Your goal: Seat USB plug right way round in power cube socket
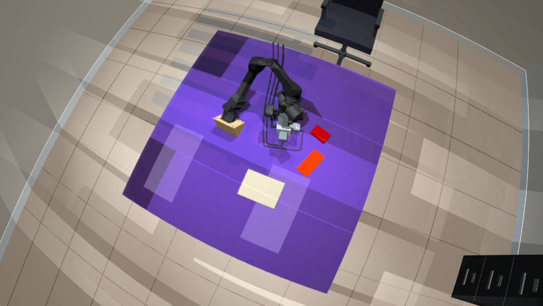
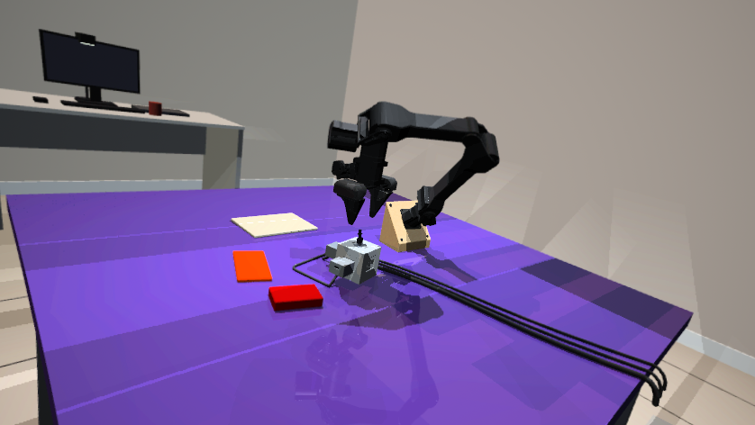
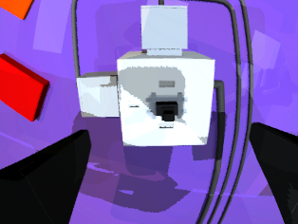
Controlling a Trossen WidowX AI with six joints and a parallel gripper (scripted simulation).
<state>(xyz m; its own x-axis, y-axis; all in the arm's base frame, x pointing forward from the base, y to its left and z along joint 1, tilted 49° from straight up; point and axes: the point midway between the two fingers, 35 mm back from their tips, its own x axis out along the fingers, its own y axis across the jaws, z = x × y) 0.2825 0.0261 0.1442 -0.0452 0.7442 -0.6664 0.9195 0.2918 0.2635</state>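
Right now my gripper tip is 4 cm above the dark USB plug. Also, from my gripper tip: cream plate (6 cm ahead, 34 cm to the right, 13 cm below); then orange slab (21 cm ahead, 10 cm to the right, 13 cm below); then red block (19 cm ahead, 7 cm to the left, 13 cm below).
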